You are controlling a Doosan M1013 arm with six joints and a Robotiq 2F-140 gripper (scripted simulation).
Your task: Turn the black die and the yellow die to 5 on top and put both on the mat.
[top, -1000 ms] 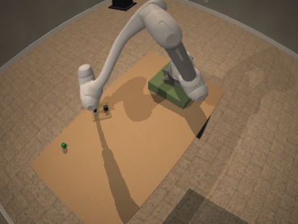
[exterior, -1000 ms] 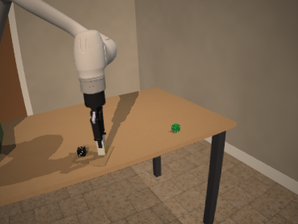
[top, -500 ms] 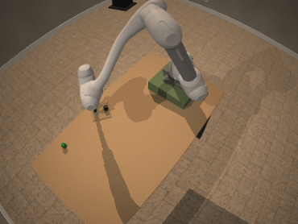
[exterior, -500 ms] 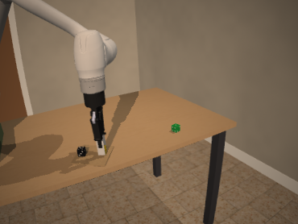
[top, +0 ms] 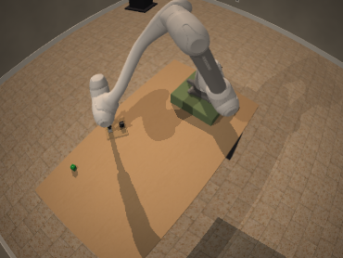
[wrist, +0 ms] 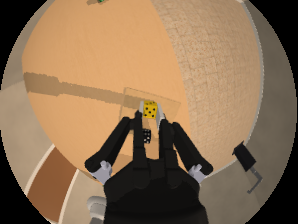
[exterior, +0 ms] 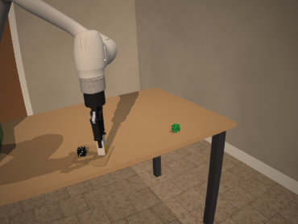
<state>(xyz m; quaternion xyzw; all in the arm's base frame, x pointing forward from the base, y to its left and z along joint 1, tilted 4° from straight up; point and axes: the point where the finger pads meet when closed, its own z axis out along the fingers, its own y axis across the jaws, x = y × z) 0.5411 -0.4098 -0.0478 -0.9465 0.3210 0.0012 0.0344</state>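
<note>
Now: hand 2 cm above the yellow die. Round my hand: black die: 7 cm behind, 5 cm to the left, 3 cm below; then mat: 4 cm below, 3 cm behind, 2 cm to the left; then green die: 35 cm ahead, 5 cm to the right, 3 cm below.
</note>
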